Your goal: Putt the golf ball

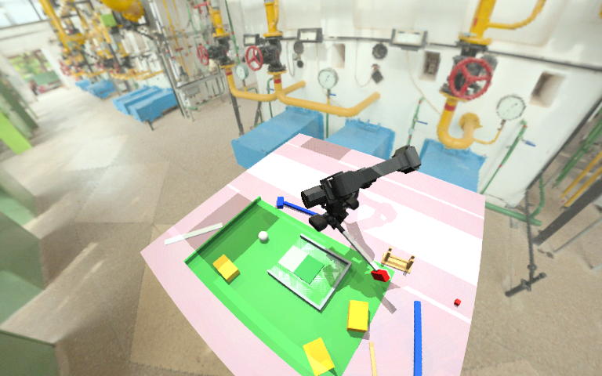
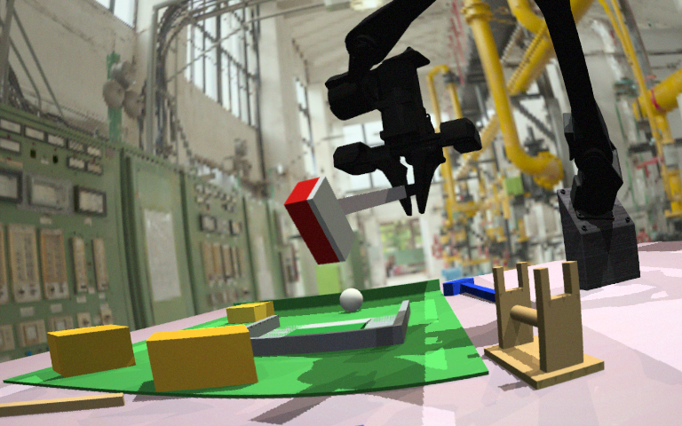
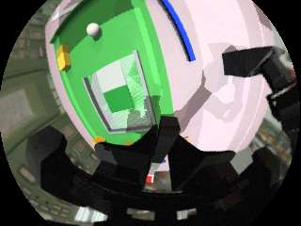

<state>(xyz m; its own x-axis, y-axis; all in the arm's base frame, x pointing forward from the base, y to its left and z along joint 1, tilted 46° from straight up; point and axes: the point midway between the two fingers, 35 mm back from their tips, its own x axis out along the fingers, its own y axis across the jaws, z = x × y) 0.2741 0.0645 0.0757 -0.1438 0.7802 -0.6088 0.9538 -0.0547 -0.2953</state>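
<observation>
My gripper tip is 250 mm to the left of the blue putter, 130 mm above it and 70 mm past it. Also, from my gripper tip: green mat: 210 mm ahead, 140 mm below, 90 mm to the right; then wooden stand: 240 mm to the left, 110 mm below, 100 mm behind; then red putter: 110 mm to the left, 20 mm ahead, 10 mm above.
</observation>
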